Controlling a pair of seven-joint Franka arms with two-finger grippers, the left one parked.
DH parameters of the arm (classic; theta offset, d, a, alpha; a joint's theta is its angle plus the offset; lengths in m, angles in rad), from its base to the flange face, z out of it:
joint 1: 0 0.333 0 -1.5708
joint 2: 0 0 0 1.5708
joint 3: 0 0.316 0.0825 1.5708
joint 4: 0 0 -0.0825 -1.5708
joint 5: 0 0.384 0 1.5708
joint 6: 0 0 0.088 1.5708
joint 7: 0 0.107 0 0
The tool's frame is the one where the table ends.
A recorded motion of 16 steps. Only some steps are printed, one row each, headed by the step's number.
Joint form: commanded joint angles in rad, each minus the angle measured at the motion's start. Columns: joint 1, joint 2, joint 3, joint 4, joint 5, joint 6, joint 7.
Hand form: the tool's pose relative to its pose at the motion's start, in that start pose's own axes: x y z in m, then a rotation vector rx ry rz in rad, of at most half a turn. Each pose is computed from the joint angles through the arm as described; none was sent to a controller.
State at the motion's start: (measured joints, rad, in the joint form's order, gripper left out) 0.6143 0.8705 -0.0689 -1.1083 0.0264 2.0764 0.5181
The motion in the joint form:
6: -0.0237 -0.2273 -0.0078 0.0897 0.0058 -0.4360 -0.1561
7: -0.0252 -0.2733 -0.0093 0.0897 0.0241 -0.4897 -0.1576
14: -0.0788 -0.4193 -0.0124 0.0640 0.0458 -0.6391 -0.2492
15: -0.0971 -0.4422 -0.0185 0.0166 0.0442 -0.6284 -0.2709
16: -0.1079 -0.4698 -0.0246 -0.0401 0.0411 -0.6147 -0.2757
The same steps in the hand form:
6: -0.0133 0.0364 -0.1788 -0.0391 -0.1141 -0.1222
7: -0.0217 0.0421 -0.2087 -0.0237 -0.1295 -0.1189
14: -0.0392 0.0954 -0.2892 -0.0014 -0.1680 -0.1556
15: -0.0370 0.1125 -0.2839 -0.0066 -0.1798 -0.1511
16: -0.0384 0.1261 -0.2777 -0.0141 -0.1930 -0.1367

